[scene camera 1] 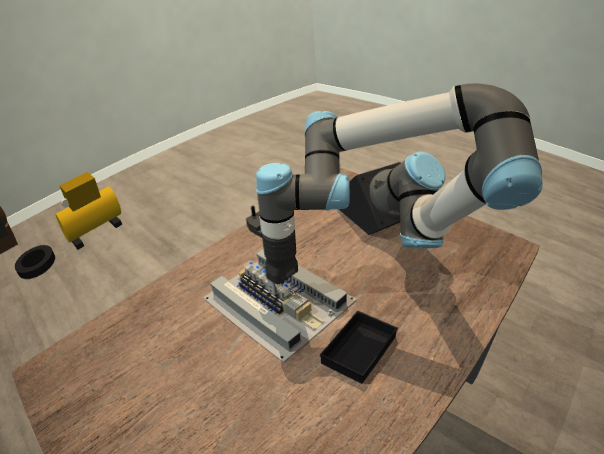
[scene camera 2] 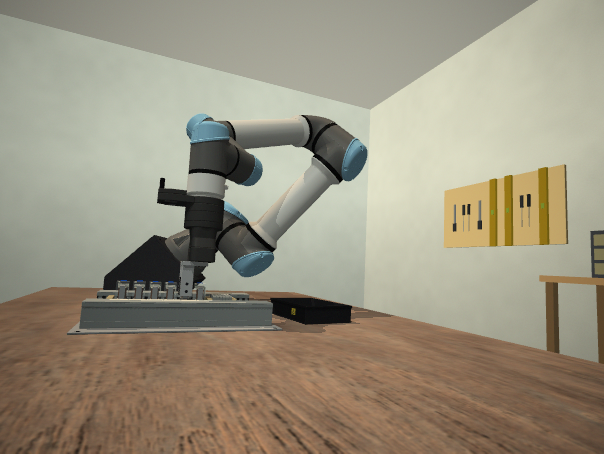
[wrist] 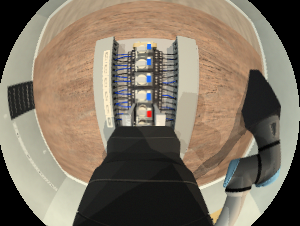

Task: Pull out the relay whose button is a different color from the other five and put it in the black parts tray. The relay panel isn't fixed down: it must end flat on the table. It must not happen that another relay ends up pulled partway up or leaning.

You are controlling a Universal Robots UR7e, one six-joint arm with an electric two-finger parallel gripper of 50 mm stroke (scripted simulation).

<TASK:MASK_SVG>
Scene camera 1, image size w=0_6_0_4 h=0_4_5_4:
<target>gripper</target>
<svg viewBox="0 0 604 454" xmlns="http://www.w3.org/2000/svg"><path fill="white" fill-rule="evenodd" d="M296 237L291 243L284 246L271 246L263 241L264 255L267 261L265 276L267 278L268 291L273 295L276 294L275 284L286 283L288 278L298 272L298 261L294 257L296 255Z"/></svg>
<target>grey relay panel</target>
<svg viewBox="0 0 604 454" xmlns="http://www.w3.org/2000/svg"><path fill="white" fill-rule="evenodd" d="M357 300L347 294L347 292L299 265L298 272L286 280L286 283L292 288L292 295L285 301L280 300L278 296L272 295L264 287L262 288L252 281L251 278L246 277L244 270L230 280L223 276L210 283L213 292L203 297L232 323L282 362L302 348ZM256 253L258 262L255 264L261 267L262 270L265 270L266 258L264 250Z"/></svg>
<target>black parts tray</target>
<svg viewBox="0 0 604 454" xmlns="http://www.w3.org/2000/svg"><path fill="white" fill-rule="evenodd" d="M357 310L320 356L321 364L362 384L395 339L398 327Z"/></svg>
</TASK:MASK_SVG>
